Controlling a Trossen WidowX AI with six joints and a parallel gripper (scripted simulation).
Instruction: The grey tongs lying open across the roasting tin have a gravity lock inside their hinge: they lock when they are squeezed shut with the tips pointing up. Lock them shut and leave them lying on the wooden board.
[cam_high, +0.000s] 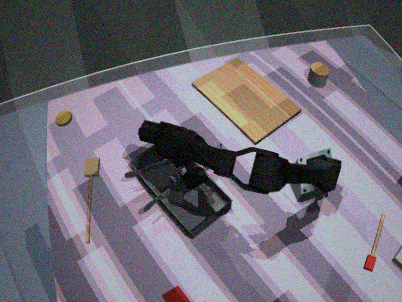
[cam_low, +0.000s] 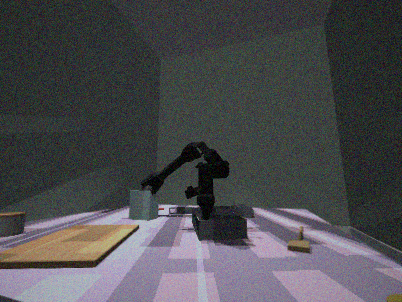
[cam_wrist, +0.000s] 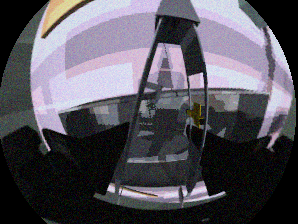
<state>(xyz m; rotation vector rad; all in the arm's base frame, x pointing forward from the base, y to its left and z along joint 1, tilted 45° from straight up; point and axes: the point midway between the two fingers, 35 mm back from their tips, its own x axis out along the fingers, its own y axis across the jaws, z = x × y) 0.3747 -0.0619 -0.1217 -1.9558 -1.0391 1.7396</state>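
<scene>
My gripper tip is 3 cm to the right of the roasting tin and 2 cm short of it. The rest, counted from my gripper tip: yellow disc: 41 cm ahead, 38 cm to the right, 2 cm below; then red-headed tool: 50 cm behind, 41 cm to the left, 3 cm below; then wooden board: 29 cm behind, 27 cm to the right, 3 cm below.
</scene>
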